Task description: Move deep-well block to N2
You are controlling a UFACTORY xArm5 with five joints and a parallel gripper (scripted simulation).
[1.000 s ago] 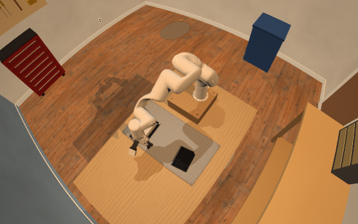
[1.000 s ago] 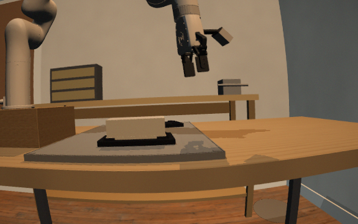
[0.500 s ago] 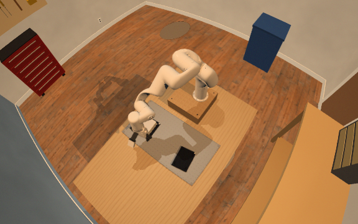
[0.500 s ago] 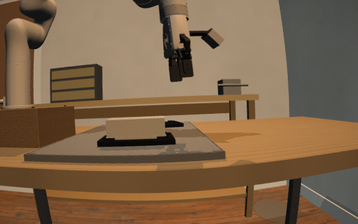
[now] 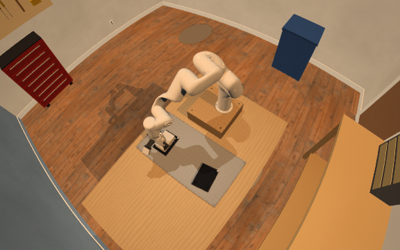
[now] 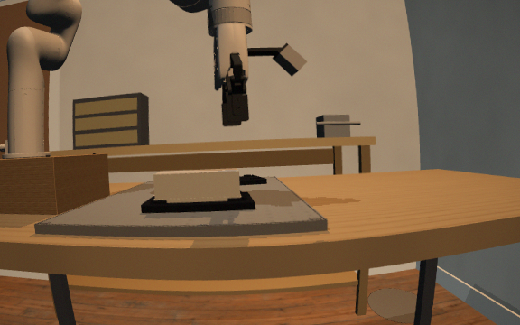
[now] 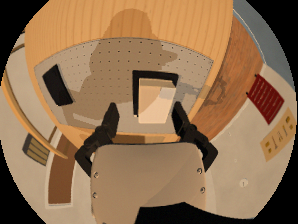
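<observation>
Right now the deep-well block is 10 cm below my hand, 6 cm behind it and 4 cm to the right of it.
</observation>
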